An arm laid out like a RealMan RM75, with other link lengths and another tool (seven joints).
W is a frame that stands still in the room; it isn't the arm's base.
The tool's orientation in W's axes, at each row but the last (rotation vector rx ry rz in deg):
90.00, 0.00, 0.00
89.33, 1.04, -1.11
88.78, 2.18, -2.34
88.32, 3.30, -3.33
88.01, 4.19, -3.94
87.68, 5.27, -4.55
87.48, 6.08, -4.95
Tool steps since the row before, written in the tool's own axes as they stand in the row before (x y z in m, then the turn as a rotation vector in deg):
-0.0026, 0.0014, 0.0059, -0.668, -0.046, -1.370
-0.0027, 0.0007, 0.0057, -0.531, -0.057, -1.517
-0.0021, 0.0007, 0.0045, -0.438, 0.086, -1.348
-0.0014, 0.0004, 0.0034, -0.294, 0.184, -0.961
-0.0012, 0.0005, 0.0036, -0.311, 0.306, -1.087
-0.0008, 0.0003, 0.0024, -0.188, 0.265, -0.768
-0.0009, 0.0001, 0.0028, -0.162, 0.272, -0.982
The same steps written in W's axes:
-0.0026, -0.0059, 0.0014, -0.668, 1.370, -0.046
-0.0027, -0.0057, 0.0008, -0.531, 1.517, -0.062
-0.0021, -0.0045, 0.0009, -0.431, 1.351, 0.080
-0.0014, -0.0034, 0.0006, -0.280, 0.966, 0.178
-0.0011, -0.0036, 0.0007, -0.287, 1.096, 0.296
-0.0007, -0.0024, 0.0005, -0.166, 0.777, 0.254
-0.0008, -0.0028, 0.0003, -0.142, 0.991, 0.249

